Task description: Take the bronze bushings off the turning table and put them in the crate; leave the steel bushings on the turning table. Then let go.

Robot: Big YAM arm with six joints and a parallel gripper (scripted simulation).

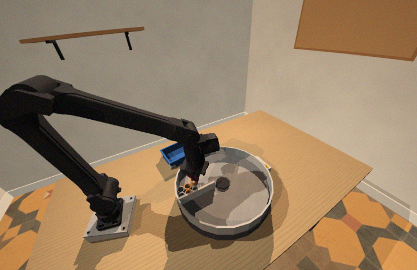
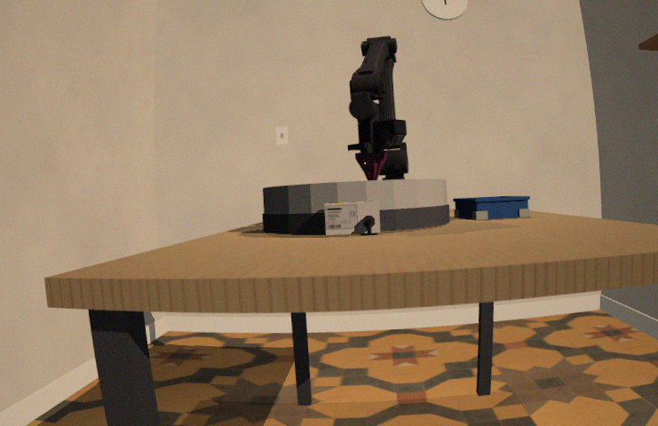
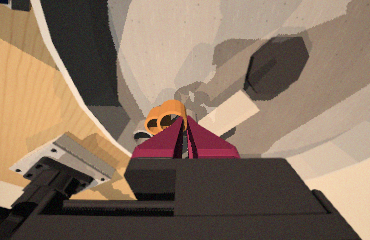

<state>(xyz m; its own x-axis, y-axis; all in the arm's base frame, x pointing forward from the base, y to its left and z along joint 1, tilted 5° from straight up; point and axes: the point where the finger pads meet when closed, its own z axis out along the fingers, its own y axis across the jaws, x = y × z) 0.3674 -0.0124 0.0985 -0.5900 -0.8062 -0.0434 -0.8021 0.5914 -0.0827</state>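
Right now the blue crate is 30 cm to the left of my hand, 8 cm below it and 3 cm behind it. The rest, counted from my hand: grey turning table (11 cm ahead, 5 cm below, 2 cm to the right).
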